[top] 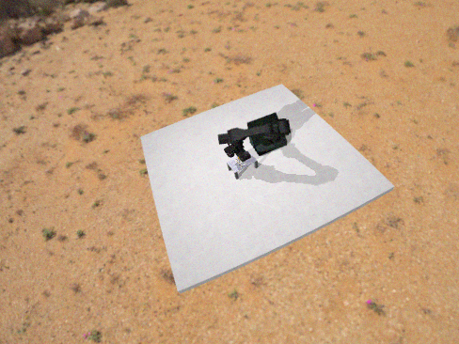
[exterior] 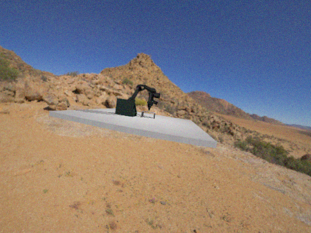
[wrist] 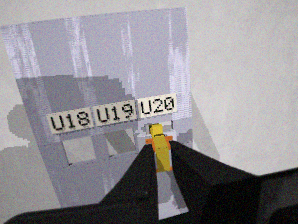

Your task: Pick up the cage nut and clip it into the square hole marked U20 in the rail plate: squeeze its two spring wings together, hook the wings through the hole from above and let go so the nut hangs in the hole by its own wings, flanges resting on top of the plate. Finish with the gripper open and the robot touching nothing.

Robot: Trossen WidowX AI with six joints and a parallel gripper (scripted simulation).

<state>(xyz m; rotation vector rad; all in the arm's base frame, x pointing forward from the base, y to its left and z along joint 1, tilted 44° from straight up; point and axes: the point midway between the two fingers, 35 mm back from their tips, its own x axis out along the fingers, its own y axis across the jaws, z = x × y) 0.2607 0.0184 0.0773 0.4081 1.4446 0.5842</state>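
Now: gripper tip 10 mm above the cage nut.
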